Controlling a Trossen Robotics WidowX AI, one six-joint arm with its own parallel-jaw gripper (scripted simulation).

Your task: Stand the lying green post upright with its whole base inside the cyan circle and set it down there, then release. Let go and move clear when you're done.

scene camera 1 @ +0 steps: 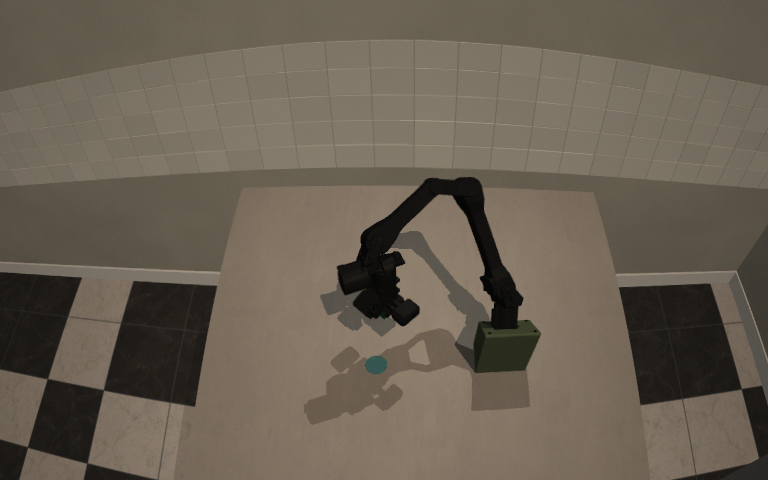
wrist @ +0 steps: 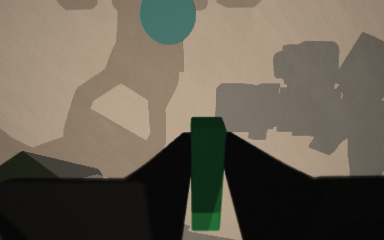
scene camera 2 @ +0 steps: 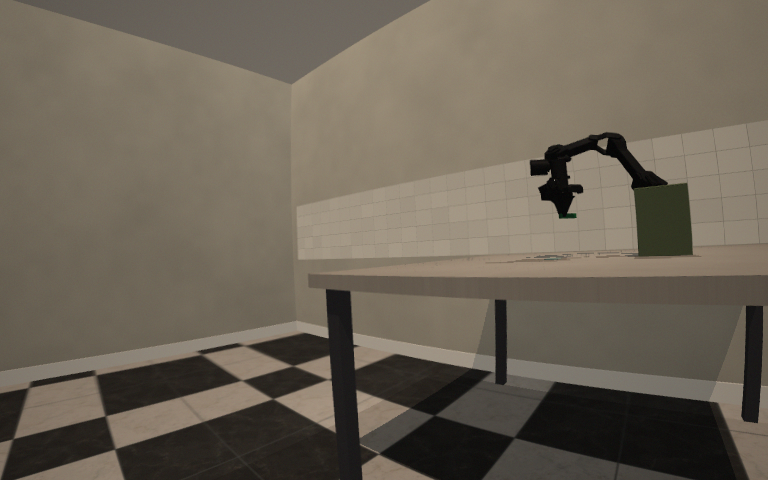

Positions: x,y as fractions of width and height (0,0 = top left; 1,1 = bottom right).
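Observation:
My gripper (wrist: 0.54,0.59) in sight. Green post (wrist: 0.54,0.56) too.

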